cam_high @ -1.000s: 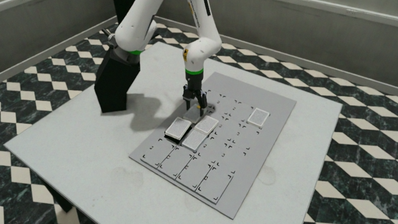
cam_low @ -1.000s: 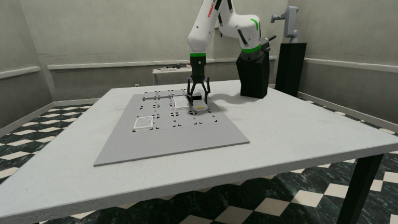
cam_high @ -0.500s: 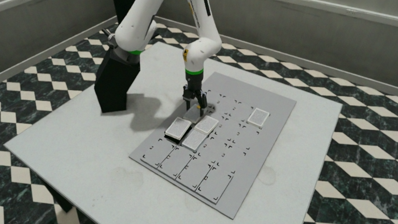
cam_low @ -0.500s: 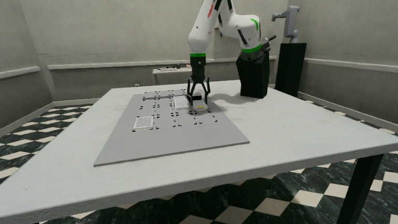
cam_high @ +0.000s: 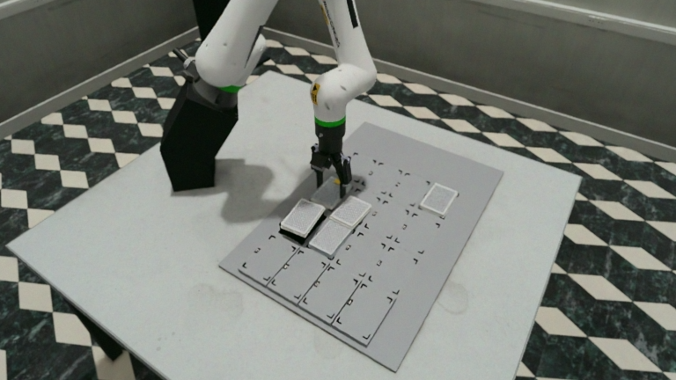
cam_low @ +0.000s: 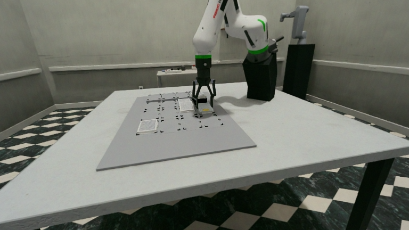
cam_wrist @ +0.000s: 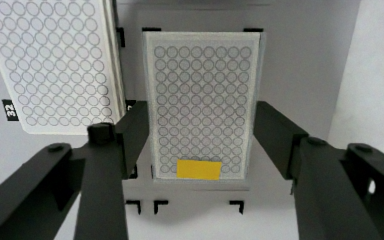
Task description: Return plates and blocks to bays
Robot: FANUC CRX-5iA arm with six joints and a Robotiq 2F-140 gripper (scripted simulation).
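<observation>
The lid is 2 cm below my hand. Also, from my hand: 384-well plate (31 cm ahead, 18 cm to the left, 3 cm below); then black deep-well block (1 cm ahead, 16 cm to the right, 2 cm below).
</observation>
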